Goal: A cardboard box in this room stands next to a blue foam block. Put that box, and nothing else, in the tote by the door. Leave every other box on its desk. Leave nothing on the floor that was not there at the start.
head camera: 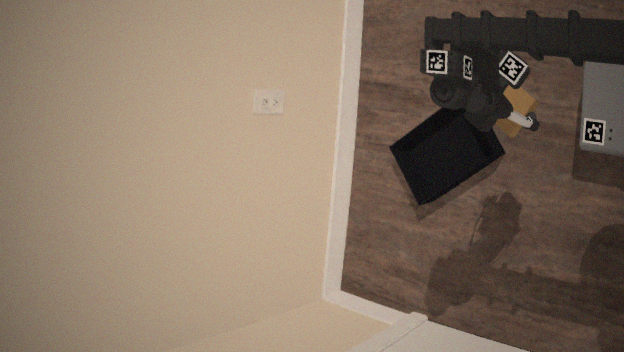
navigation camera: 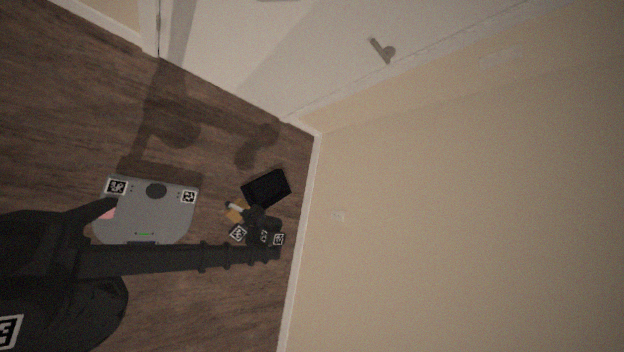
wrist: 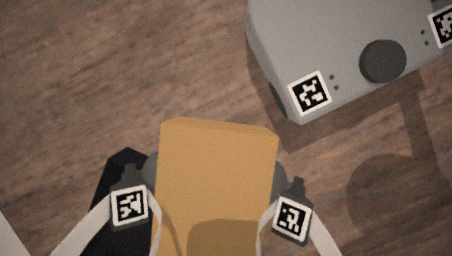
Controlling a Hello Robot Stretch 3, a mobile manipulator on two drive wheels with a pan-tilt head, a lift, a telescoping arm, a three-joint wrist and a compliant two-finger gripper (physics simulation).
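Places are measured from the robot's base along level axes (x left, y back, z up), in centimetres.
Where they show: gripper, fingertip midpoint: (head camera: 517, 109) (navigation camera: 235, 210) (wrist: 215, 174); robot's base, link origin: (navigation camera: 156, 190) (wrist: 339, 66).
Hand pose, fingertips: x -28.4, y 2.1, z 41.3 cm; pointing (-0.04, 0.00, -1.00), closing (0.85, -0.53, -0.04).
Note:
Each offset is from my fingertips to the top centre of the thing.
My gripper (head camera: 520, 120) (navigation camera: 234, 209) (wrist: 215, 174) is shut on an orange-brown cardboard box @[dx +0.0, dy -0.2, dz +5.9 cm] (head camera: 521, 101) (navigation camera: 233, 216) (wrist: 218, 150). In the wrist view the box stands between both fingertips; its lower end is cut off by the frame. The box appears held above the floor. The black open tote @[dx -32.2, dy -13.3, dz -31.2 cm] (head camera: 447, 162) (navigation camera: 266, 189) (wrist: 120, 245) stands on the floor near the wall corner. In the head view the box is to the right of the tote's upper edge, and the wrist covers part of that edge. In the wrist view the tote is partly hidden behind the left finger. The blue foam block does not show.
My grey base (head camera: 607, 100) (navigation camera: 165, 215) (wrist: 340, 25) stands on the wood floor beside the box and tote. My arm (head camera: 510, 36) (navigation camera: 165, 260) reaches toward the beige wall (head camera: 175, 150) (navigation camera: 475, 200). A white door (navigation camera: 300, 40) is beyond the tote. A wall outlet @[dx -71.5, dy -3.7, dz +4.5 cm] (head camera: 268, 102) (navigation camera: 338, 215) shows.

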